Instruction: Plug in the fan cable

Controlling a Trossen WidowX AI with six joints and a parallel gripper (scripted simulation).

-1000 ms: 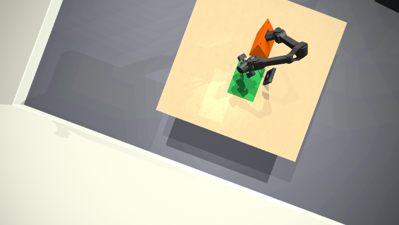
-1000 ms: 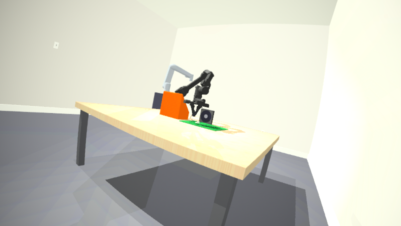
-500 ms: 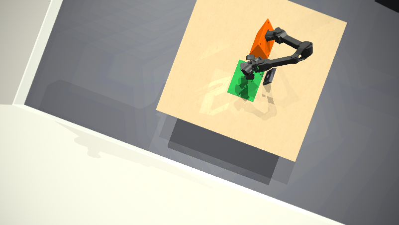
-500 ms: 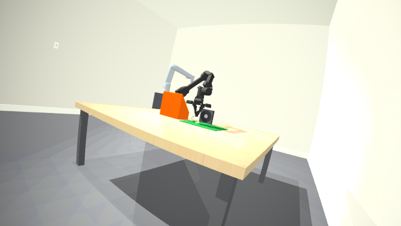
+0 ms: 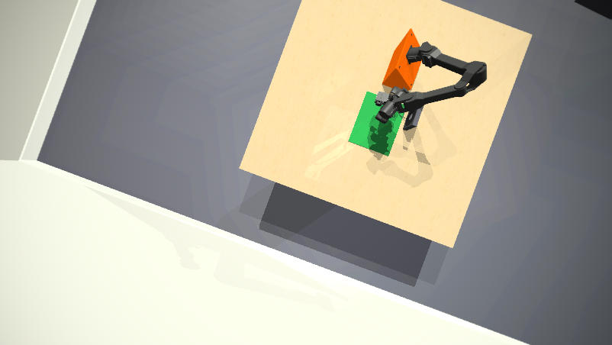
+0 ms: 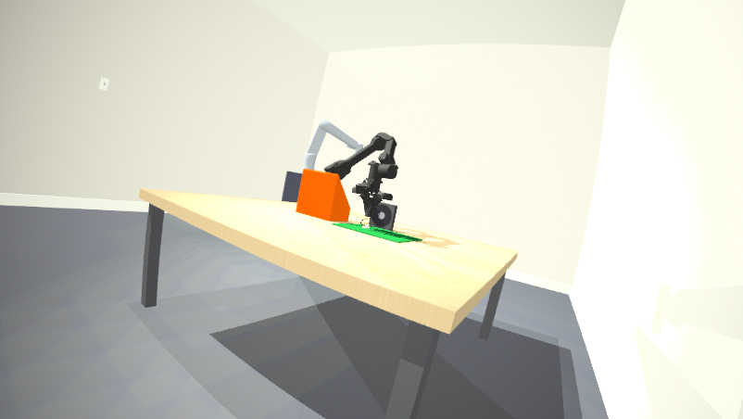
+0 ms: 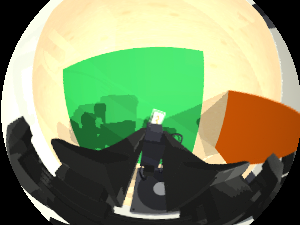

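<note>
My gripper tip is 60 mm short of the green board, 10 mm to the right of it and 80 mm above it. The rest, counted from my gripper tip: dark fan cable plug 10 mm to the left, 10 mm above; dark square fan 30 mm behind, 150 mm to the left, 10 mm below.
</note>
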